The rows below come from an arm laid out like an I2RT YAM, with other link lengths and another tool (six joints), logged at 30 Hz.
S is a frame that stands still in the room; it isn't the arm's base.
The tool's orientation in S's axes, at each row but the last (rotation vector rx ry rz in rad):
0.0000, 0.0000, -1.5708
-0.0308, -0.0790, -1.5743
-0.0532, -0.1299, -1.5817
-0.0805, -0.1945, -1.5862
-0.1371, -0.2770, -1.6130
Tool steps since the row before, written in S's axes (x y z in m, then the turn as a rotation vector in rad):
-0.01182, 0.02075, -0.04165, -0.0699, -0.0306, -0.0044
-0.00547, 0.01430, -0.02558, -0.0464, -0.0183, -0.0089
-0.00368, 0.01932, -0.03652, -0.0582, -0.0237, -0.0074
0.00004, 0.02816, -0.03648, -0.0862, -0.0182, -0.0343
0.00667, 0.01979, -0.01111, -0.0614, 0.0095, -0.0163
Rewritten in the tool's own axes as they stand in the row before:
-0.02075, -0.01182, -0.04165, 0.0306, -0.0699, -0.0044
-0.01602, -0.00630, -0.02434, 0.0179, -0.0466, -0.0087
-0.02336, -0.00568, -0.03381, 0.0236, -0.0582, -0.0073
-0.03403, -0.00305, -0.03092, 0.0143, -0.0882, -0.0308
-0.02236, 0.00478, -0.00606, -0.0094, -0.0630, -0.0083

